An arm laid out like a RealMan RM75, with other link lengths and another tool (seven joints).
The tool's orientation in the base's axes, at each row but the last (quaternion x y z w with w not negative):
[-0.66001, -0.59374, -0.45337, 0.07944]
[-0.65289, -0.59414, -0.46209, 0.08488]
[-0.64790, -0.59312, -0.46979, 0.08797]
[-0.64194, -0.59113, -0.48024, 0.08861]
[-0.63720, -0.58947, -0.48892, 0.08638]
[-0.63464, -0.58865, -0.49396, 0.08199]
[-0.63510, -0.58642, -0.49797, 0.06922]
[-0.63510, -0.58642, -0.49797, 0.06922]
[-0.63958, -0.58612, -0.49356, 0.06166]
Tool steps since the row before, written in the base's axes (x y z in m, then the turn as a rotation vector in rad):
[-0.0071, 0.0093, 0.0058, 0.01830, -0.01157, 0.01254]
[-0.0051, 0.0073, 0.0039, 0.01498, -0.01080, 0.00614]
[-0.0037, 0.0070, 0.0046, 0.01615, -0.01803, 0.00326]
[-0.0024, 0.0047, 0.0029, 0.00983, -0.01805, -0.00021]
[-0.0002, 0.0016, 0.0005, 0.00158, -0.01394, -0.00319]
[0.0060, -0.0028, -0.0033, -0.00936, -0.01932, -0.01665]
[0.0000, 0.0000, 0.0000, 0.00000, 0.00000, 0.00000]
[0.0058, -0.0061, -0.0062, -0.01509, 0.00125, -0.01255]
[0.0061, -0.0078, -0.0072, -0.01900, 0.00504, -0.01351]
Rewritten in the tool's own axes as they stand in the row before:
[0.0115, -0.0062, -0.0009, -0.00167, 0.02436, -0.00544]
[0.0085, -0.0047, 0.0001, -0.00520, 0.01851, -0.00303]
[0.0086, -0.0031, 0.0003, -0.01238, 0.02026, -0.00573]
[0.0056, -0.0021, 0.0005, -0.01389, 0.01335, -0.00716]
[0.0015, -0.0004, 0.0007, -0.01188, 0.00388, -0.00713]
[-0.0053, 0.0042, 0.0029, -0.02322, -0.01003, -0.00991]
[0.0000, 0.0000, 0.0000, 0.00000, 0.00000, 0.00000]
[-0.0096, 0.0035, 0.0022, -0.00534, -0.01888, -0.00127]
[-0.0115, 0.0037, 0.0019, -0.00272, -0.02369, -0.00048]

